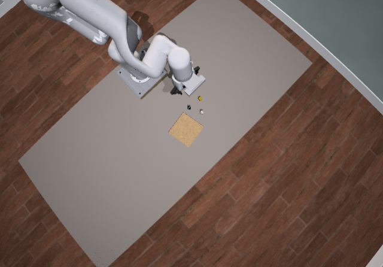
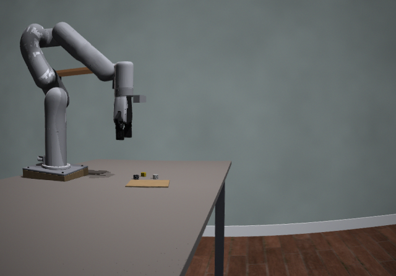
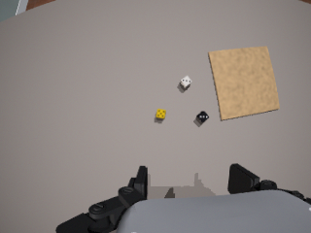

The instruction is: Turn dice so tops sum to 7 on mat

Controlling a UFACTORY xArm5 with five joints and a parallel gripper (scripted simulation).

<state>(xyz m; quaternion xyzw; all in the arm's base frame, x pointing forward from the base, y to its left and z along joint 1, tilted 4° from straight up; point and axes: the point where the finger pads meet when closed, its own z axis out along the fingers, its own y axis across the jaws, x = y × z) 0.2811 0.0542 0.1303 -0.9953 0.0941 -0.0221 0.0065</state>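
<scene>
My gripper is now 15 cm above the yellow die, 7 cm short of it and 2 cm to the right of it. The rest, counted from my hand: white die (15 cm below, 12 cm ahead, 4 cm to the right); black die (15 cm below, 6 cm to the right, 5 cm ahead); tan mat (16 cm to the right, 16 cm below, 10 cm ahead).
</scene>
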